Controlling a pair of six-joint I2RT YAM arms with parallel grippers.
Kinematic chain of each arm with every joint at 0, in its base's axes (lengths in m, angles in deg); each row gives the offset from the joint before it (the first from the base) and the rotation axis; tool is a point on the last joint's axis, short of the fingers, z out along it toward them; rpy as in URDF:
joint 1: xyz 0 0 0.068 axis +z
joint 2: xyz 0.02 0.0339 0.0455 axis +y
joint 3: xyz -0.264 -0.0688 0 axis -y
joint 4: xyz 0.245 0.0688 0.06 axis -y
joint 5: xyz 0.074 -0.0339 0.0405 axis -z
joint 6: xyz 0.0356 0 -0.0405 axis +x
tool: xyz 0 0 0 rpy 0 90 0
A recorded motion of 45 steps. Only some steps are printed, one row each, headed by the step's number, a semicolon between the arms.
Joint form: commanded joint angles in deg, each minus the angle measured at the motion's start. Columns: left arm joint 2, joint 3, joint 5, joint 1, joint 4, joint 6; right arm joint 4, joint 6, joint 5, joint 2, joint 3, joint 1.
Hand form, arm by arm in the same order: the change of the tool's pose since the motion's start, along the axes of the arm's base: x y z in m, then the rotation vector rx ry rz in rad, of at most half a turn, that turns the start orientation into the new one. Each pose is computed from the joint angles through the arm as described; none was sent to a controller.
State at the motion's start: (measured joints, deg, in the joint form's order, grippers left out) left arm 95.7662 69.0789 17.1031 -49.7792 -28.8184 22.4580; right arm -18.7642 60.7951 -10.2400 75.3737 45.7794 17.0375
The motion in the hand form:
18: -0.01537 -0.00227 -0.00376 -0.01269 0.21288 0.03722; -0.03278 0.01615 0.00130 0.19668 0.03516 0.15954
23: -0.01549 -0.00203 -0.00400 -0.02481 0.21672 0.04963; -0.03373 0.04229 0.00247 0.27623 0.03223 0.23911
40: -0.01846 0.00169 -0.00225 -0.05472 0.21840 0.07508; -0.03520 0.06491 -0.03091 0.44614 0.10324 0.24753
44: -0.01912 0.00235 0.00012 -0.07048 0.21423 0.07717; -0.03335 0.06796 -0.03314 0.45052 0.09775 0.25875
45: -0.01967 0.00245 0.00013 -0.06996 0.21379 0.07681; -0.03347 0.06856 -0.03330 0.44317 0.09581 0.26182
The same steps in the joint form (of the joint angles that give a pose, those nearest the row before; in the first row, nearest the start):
18: -0.06 -0.26 6.36 -1.57 -3.89 -8.97; 1.73 4.33 -11.58 -6.67 -5.39 4.28
23: -0.33 -0.78 6.45 -1.56 -2.88 -9.99; 7.09 8.22 -13.84 -4.63 -5.08 9.57
40: -2.00 -2.65 6.45 -1.56 -0.68 -12.10; 23.97 19.37 -18.20 1.21 -11.22 13.57
44: -2.60 -2.99 6.61 -1.56 0.07 -12.50; 25.52 19.30 -18.41 2.33 -11.17 13.90
45: -2.69 -3.08 6.55 -1.63 0.07 -12.52; 25.26 18.89 -18.16 2.41 -11.06 14.06

